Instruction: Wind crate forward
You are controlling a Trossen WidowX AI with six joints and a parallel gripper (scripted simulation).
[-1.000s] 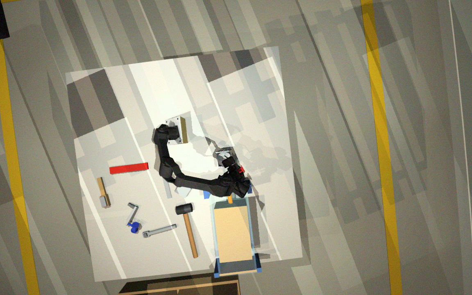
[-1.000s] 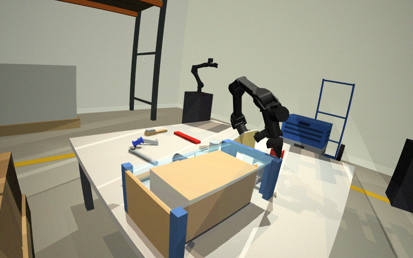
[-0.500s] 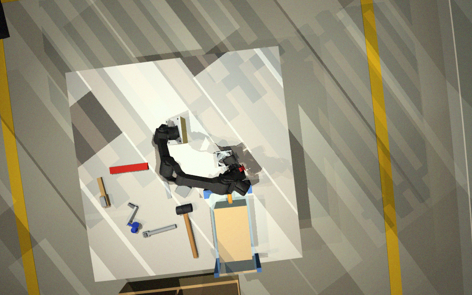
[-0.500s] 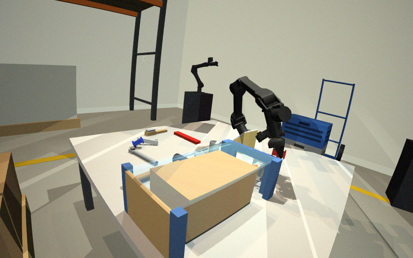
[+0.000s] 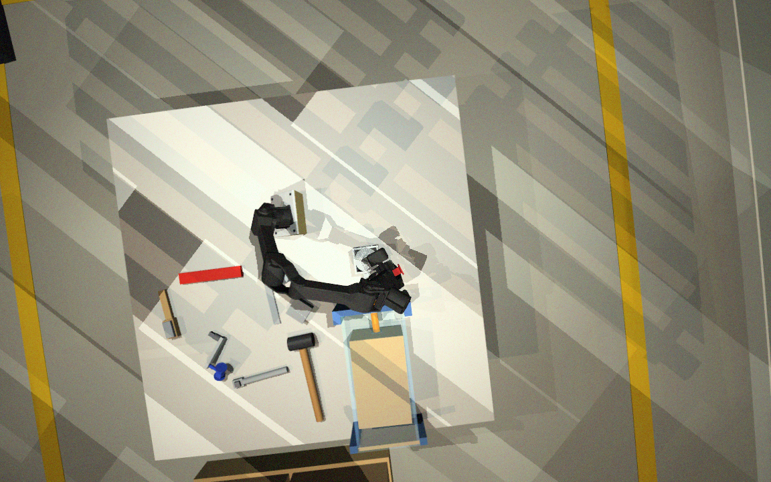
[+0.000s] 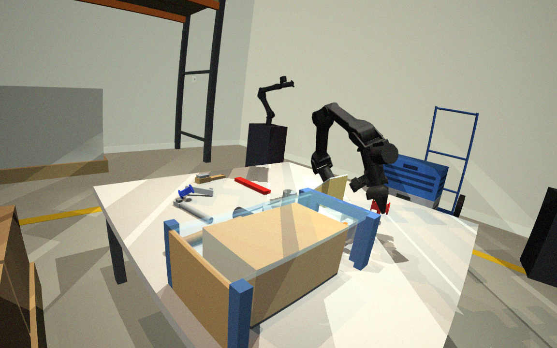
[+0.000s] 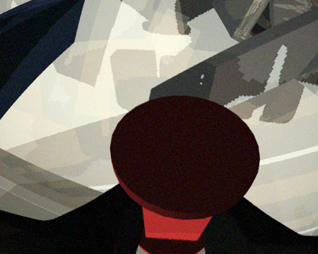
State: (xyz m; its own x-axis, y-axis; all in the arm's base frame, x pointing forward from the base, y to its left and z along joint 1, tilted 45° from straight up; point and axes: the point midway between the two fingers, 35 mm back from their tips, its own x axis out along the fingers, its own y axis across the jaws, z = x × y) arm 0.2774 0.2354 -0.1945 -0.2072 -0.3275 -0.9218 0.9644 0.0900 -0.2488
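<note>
The red-knobbed winch handle is 4 cm to the right of my gripper tip, 3 cm below it and 2 cm behind it. Round my gripper tip: clear-panelled cubby 34 cm ahead, 15 cm to the right, 2 cm below; then winch 10 cm to the right, 10 cm below, 7 cm behind; then red knob 1 cm to the right.
</note>
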